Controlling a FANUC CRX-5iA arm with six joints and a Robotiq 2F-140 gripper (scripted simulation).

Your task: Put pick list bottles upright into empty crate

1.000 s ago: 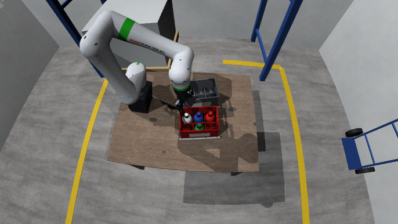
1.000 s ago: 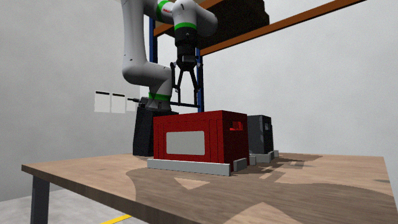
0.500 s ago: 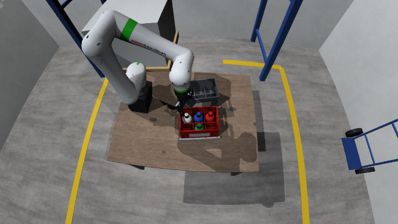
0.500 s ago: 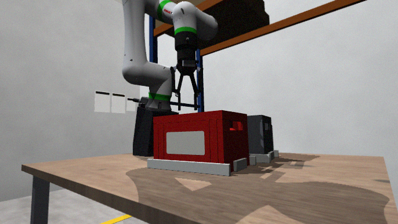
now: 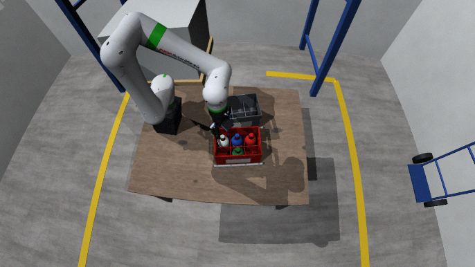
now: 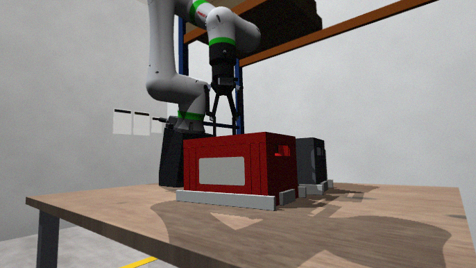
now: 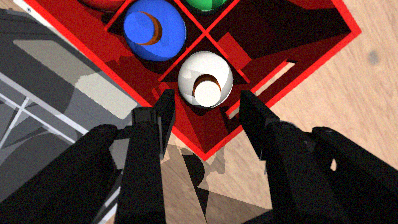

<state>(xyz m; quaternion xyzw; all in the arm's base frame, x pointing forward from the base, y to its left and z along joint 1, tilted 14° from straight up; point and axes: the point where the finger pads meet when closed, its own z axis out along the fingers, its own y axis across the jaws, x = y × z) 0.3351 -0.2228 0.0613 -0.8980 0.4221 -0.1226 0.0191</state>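
My hand is 13 cm above the white bottle. Round my hand: red crate 13 cm below, 8 cm ahead, 5 cm to the right; green bottle 13 cm below, 10 cm to the right, 8 cm ahead; blue bottle 15 cm to the left, 13 cm below, 4 cm ahead.
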